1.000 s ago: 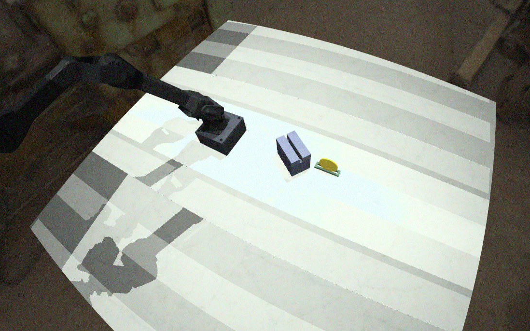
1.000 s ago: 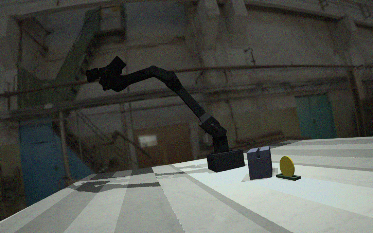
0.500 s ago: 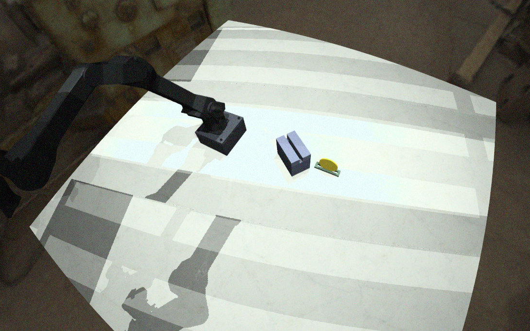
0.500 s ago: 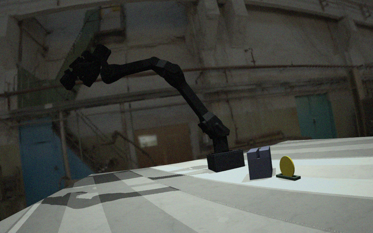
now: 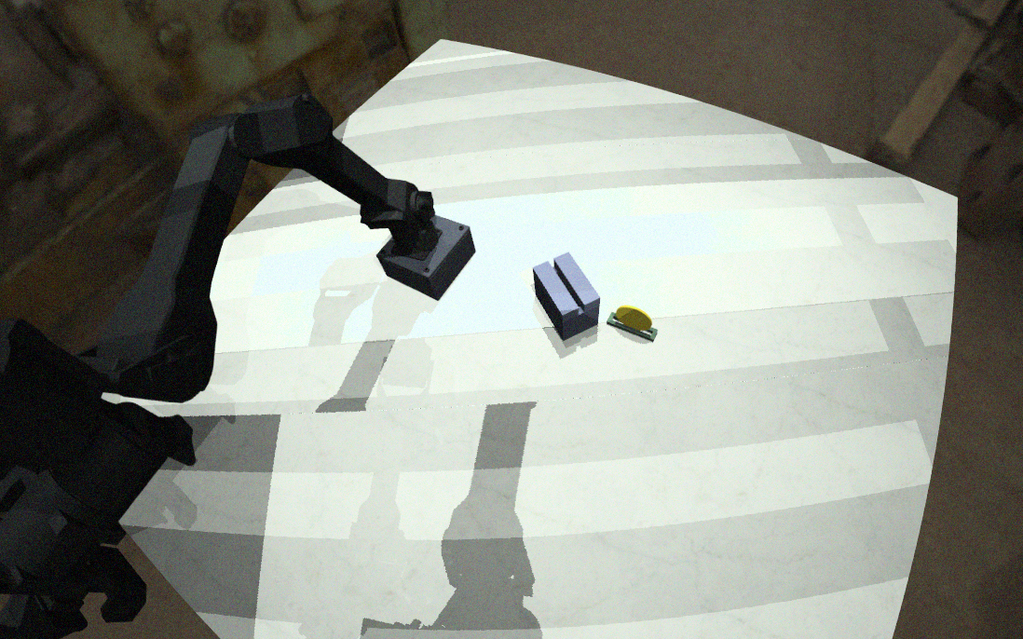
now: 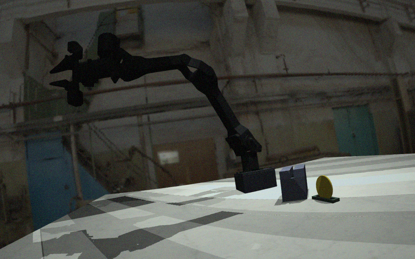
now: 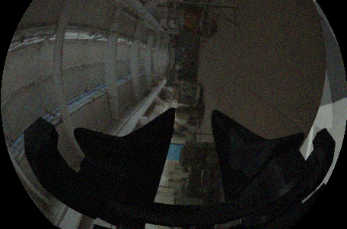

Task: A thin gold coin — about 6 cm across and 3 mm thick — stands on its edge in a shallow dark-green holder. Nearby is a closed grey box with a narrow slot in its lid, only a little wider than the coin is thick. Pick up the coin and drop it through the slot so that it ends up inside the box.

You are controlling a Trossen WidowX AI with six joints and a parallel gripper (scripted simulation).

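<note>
Now: gripper tip 280 mm short of the gold coin, 620 mm to the right of it and 390 mm above it.
</note>
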